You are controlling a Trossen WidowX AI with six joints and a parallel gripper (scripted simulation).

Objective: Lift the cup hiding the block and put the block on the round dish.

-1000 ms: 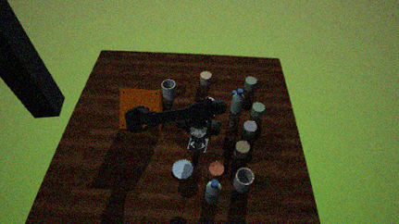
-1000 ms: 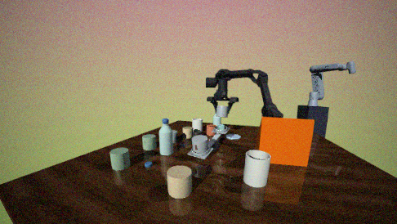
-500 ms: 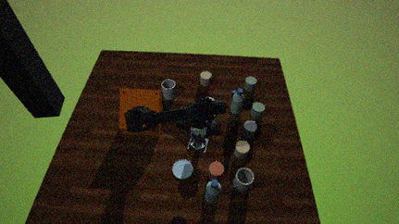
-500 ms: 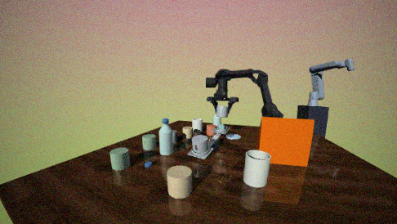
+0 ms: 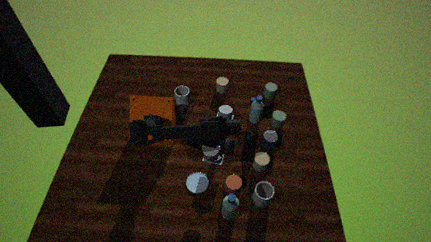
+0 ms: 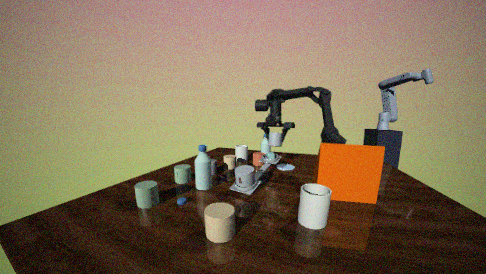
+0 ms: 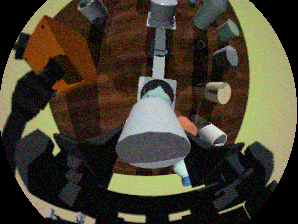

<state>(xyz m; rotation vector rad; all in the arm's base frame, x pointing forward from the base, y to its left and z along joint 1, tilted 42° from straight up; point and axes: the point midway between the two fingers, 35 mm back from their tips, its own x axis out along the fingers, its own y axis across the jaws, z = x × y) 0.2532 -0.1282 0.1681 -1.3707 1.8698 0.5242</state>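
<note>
My gripper tip is 70 mm above the pale blue block, 30 mm to the right of it and 20 mm short of it. The rest, counted from my gripper tip: balance: 150 mm to the left, 110 mm below, 60 mm ahead; then round dish: 150 mm below, 60 mm to the right, 60 mm behind; then orange cylinder: 120 mm below, 100 mm ahead, 90 mm to the right.
</note>
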